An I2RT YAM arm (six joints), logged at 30 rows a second.
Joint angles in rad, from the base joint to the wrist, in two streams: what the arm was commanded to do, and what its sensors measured. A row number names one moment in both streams.
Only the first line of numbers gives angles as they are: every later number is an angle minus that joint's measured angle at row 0.
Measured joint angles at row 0:
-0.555 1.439 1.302 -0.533 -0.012 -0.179
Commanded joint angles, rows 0 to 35:
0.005 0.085 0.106 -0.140 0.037 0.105
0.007 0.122 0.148 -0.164 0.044 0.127
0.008 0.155 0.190 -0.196 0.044 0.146
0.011 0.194 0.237 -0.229 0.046 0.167
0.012 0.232 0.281 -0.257 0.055 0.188
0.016 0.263 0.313 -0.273 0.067 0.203
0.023 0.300 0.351 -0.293 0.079 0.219
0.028 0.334 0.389 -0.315 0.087 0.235
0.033 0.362 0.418 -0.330 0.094 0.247
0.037 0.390 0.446 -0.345 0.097 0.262
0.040 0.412 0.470 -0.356 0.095 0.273
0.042 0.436 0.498 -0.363 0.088 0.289
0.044 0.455 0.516 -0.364 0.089 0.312
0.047 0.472 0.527 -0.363 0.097 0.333
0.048 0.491 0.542 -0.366 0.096 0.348
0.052 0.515 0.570 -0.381 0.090 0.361
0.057 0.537 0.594 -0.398 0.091 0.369
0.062 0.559 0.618 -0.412 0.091 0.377
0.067 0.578 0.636 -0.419 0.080 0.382
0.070 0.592 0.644 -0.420 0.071 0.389
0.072 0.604 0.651 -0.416 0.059 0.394
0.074 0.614 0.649 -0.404 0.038 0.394
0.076 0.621 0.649 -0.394 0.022 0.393
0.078 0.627 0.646 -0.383 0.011 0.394
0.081 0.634 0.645 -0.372 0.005 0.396
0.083 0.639 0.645 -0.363 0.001 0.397
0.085 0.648 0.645 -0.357 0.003 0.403
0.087 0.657 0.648 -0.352 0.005 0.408
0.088 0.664 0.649 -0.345 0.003 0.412
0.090 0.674 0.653 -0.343 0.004 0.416
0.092 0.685 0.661 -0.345 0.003 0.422
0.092 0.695 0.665 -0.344 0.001 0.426
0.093 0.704 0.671 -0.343 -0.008 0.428
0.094 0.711 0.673 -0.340 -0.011 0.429
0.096 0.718 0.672 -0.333 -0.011 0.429
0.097 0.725 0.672 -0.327 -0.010 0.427
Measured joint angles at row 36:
0.086 0.698 0.648 -0.348 0.004 0.408
